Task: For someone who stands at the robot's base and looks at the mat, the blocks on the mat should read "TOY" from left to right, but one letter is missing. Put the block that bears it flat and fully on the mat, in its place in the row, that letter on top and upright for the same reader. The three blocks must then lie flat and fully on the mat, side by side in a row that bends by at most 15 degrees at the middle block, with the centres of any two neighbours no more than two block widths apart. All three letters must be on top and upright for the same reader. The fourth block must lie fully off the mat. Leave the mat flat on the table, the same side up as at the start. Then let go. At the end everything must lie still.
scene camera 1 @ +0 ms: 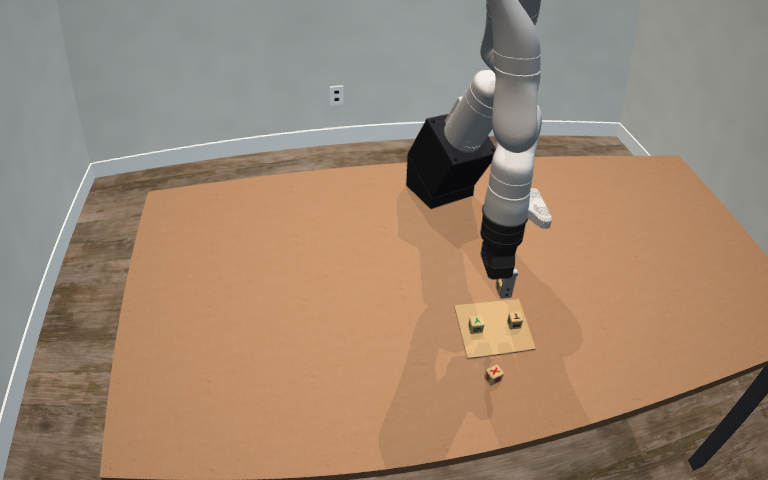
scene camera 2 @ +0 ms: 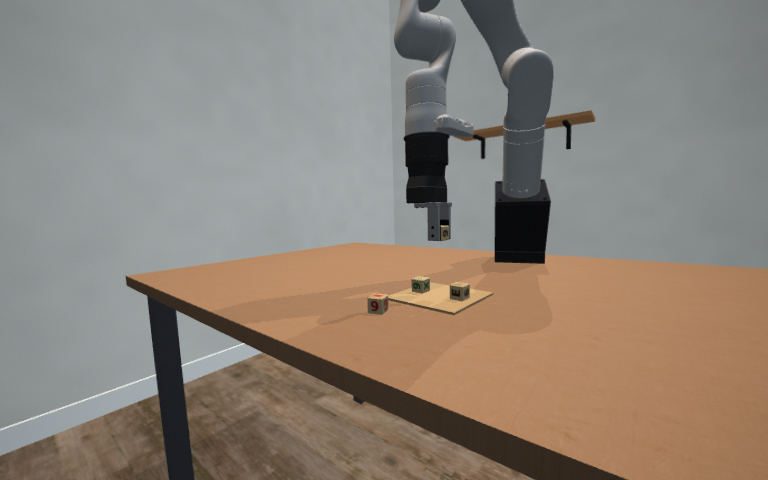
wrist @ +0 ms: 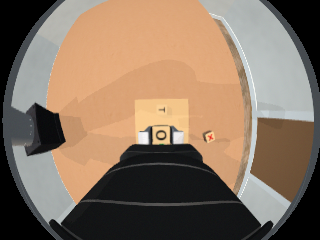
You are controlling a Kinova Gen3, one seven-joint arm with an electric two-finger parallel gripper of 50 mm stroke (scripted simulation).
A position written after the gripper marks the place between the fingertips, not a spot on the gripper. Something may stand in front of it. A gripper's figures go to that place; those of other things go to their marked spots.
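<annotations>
Gripper (scene camera 1: 503,290) at 107 cm from the lens; a tan mat (scene camera 1: 497,339) at 112 cm from the lens.
</annotations>
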